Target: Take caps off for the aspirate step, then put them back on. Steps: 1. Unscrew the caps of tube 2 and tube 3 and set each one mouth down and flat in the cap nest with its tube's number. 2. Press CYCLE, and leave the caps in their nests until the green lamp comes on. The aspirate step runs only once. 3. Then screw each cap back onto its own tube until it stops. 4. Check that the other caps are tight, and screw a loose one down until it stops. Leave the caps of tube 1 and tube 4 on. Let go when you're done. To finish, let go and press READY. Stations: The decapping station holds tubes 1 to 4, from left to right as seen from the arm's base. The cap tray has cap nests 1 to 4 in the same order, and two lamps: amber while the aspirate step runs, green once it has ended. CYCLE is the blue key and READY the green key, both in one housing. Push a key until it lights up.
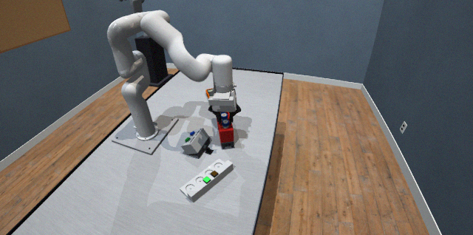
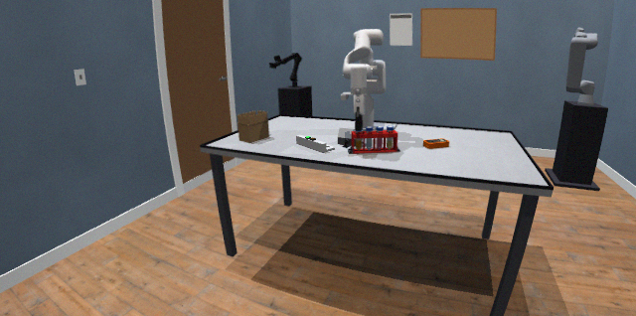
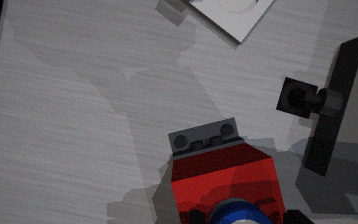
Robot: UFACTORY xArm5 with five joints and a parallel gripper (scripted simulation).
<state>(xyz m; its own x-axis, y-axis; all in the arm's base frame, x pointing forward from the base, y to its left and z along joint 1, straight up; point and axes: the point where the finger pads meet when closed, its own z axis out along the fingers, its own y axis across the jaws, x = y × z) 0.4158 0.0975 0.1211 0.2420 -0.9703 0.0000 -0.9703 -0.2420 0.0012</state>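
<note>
My gripper is now 14 cm past the green key, 11 cm to the left of it and 7 cm above it. Also, from my hand: grey key housing: 12 cm behind, 9 cm to the right, 8 cm below; then blue-rimmed cap: 9 cm to the left, 5 cm behind, 2 cm below; then blue key: 14 cm behind, 7 cm below, 6 cm to the right.
</note>
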